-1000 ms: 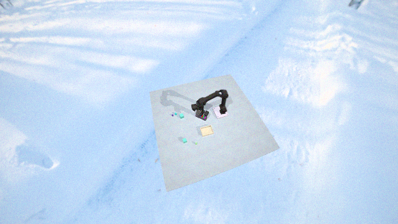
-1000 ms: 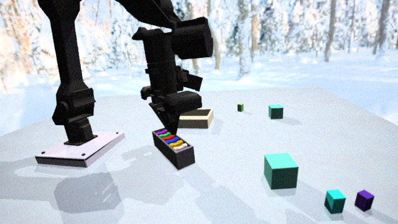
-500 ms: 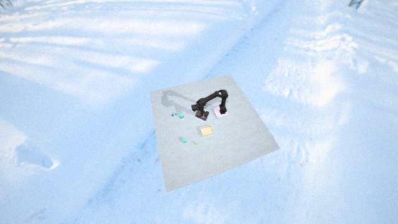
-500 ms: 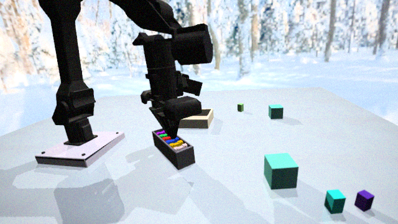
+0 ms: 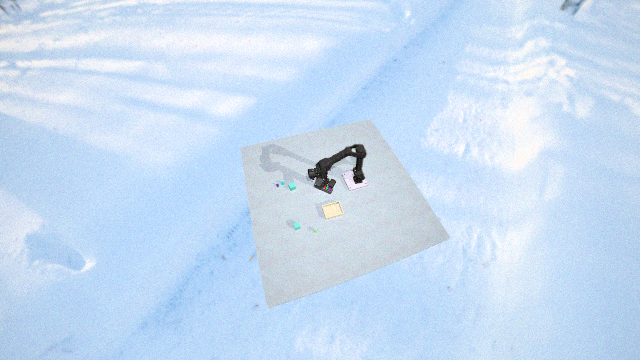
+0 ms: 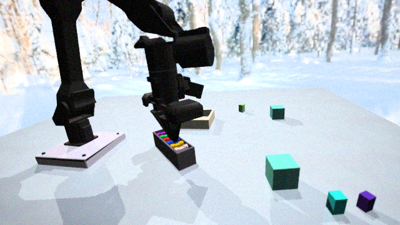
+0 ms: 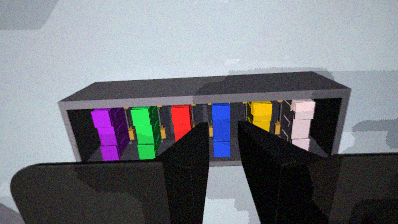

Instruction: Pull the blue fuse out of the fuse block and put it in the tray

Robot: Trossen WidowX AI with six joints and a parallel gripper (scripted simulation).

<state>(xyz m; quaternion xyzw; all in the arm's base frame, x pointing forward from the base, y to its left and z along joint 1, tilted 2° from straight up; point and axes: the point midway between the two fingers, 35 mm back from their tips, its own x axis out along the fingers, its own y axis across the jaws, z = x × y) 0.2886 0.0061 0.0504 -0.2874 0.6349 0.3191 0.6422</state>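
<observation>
Now: gripper tip 1 cm above the blue fuse. Also, from my gripper tip: tan tray 20 cm to the left, 4 cm below, 3 cm behind; red fuse 2 cm behind, 1 cm to the left, 1 cm below; yellow fuse 1 cm to the right, 1 cm below, 1 cm ahead.
</observation>
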